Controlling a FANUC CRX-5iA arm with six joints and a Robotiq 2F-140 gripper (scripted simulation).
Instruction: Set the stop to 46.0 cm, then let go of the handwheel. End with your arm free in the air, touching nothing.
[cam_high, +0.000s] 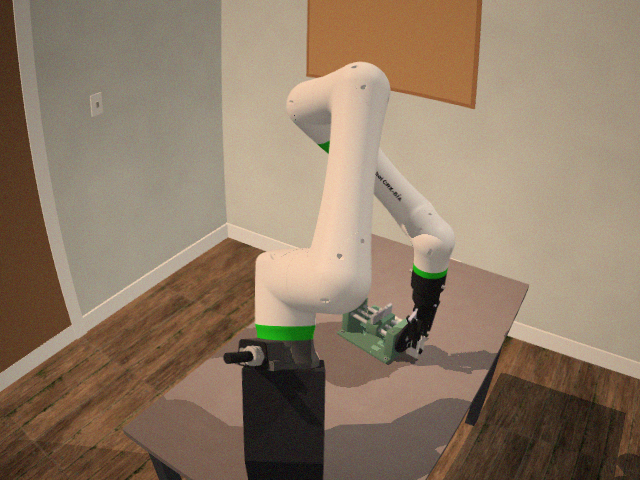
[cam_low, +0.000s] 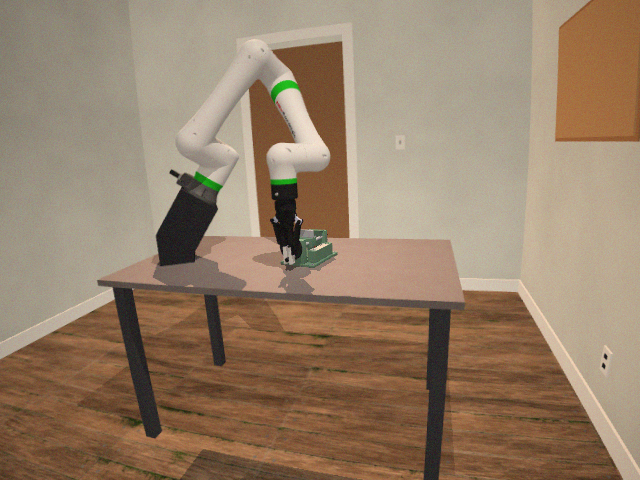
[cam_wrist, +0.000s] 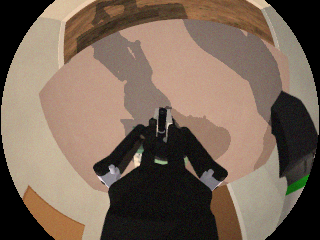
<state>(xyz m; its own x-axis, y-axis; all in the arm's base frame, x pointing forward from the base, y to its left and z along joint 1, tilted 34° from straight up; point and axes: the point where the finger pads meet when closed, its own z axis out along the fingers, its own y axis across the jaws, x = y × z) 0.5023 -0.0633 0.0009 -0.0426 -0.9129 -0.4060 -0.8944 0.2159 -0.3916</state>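
My gripper is now 13 cm to the right of the green stop fixture, 3 cm below it and 1 cm short of it. From my hand the other things lie so: black handwheel 2 cm to the left, 1 cm below.
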